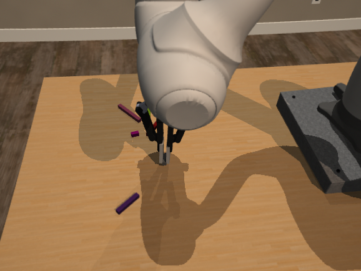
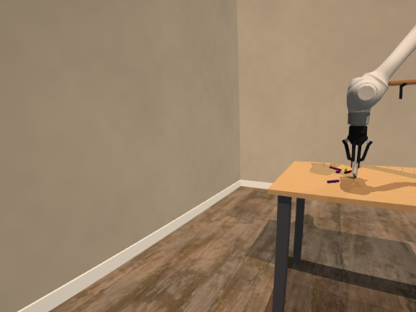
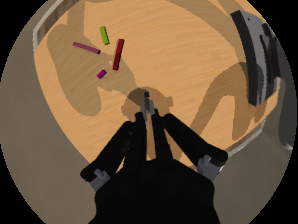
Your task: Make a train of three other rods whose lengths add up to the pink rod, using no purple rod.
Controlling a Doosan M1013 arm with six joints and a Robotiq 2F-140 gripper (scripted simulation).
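The grey rod is 30 mm below my hand. Round my hand: magenta rod (50 mm ahead, 120 mm to the right, 50 mm below); blue rod (10 mm behind, 20 mm to the right, 50 mm below); red rod (10 mm behind, 130 mm to the right, 50 mm below).
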